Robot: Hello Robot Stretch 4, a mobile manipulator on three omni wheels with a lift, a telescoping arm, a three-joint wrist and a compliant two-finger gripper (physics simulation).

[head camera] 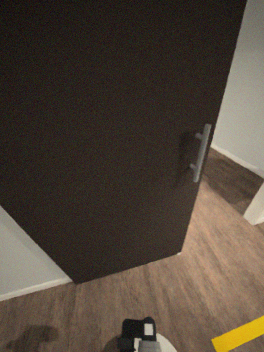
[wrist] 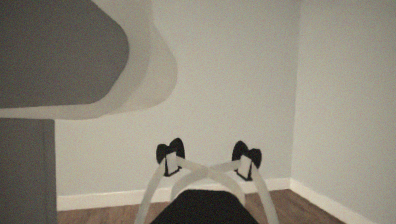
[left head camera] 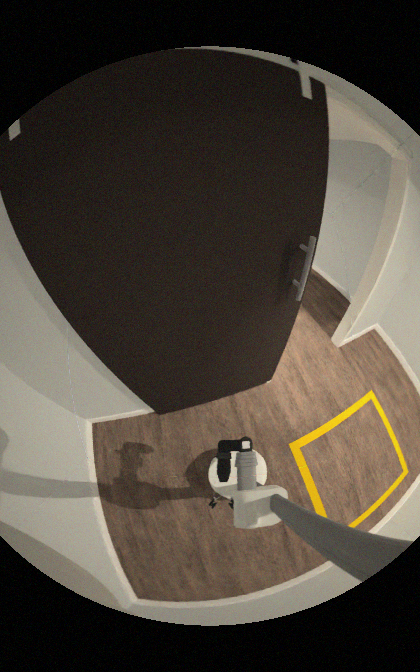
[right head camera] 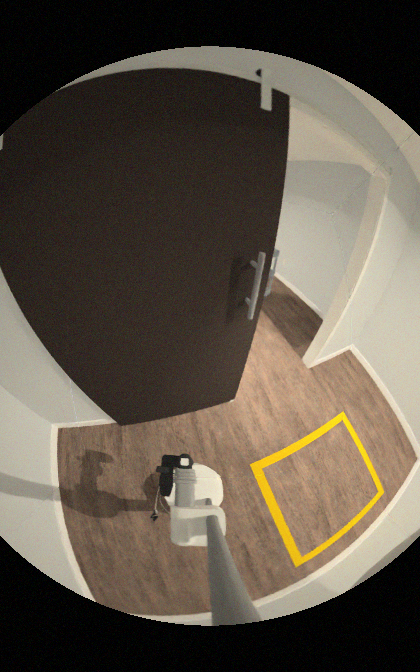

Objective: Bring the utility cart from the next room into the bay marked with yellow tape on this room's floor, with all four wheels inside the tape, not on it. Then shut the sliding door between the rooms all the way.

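Frame: origin at the robot's base, x ahead, y left, z up, level; metres.
Seen in the pictures: gripper, between the fingertips: (wrist: 208, 151).
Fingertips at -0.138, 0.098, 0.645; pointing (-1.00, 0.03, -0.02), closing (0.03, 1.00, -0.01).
A point is followed by its place in that frame, as x, y, z.
The dark sliding door (head camera: 110, 125) @(0.653, 0.122, 1.364) (left head camera: 175, 225) (right head camera: 150, 240) stands partly open, with a gap at its right edge. Its grey bar handle (head camera: 202, 153) @(0.701, -0.282, 1.193) (left head camera: 306, 268) (right head camera: 257, 286) is near that edge. A sliver of the blue-grey utility cart (right head camera: 275, 256) shows behind the door edge in the right head view; the rest is hidden. The yellow tape bay (head camera: 240, 335) @(0.212, -0.656, -0.027) (left head camera: 332, 420) (right head camera: 300, 442) lies on the floor to the right of the robot. My gripper (wrist: 208, 151) @(-0.138, 0.098, 0.645) is open and empty, its fingertips apart in front of a bare wall. It is drawn in beside the robot's base, away from the handle.
The pale doorpost (head camera: 255, 210) @(1.169, -1.254, 0.177) (left head camera: 386, 250) (right head camera: 347, 280) stands right of the doorway gap. The robot's white round base (left head camera: 260, 470) (right head camera: 207, 480) is between the door and the near wall, left of the bay. A wall corner shows in the wrist view.
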